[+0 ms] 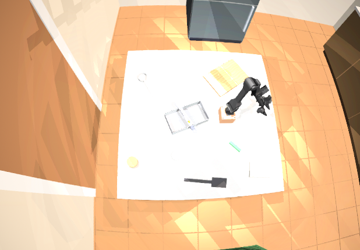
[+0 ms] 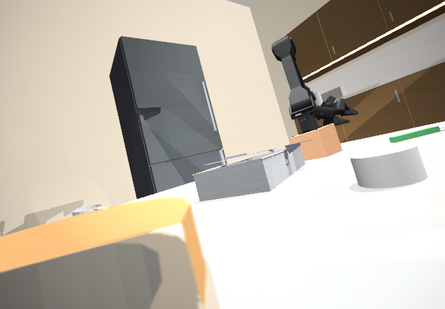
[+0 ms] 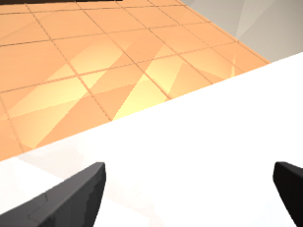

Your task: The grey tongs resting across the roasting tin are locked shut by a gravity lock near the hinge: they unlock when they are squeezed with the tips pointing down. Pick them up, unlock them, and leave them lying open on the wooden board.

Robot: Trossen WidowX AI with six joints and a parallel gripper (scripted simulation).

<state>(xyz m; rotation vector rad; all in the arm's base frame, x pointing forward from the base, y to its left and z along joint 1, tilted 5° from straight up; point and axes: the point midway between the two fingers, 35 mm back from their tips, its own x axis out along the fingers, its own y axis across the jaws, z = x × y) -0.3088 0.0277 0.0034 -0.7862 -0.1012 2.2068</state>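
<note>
Now: gripper tip 65 cm short of the yellow lock piece, 1 cm to the left of it and 4 cm above it. Also, from my gripper tip: green-handled tool 28 cm ahead, 24 cm to the left, 10 cm below; then white block 13 cm ahead, 43 cm to the left, 10 cm below; then wooden board 25 cm ahead, 41 cm to the right, 10 cm below.
</note>
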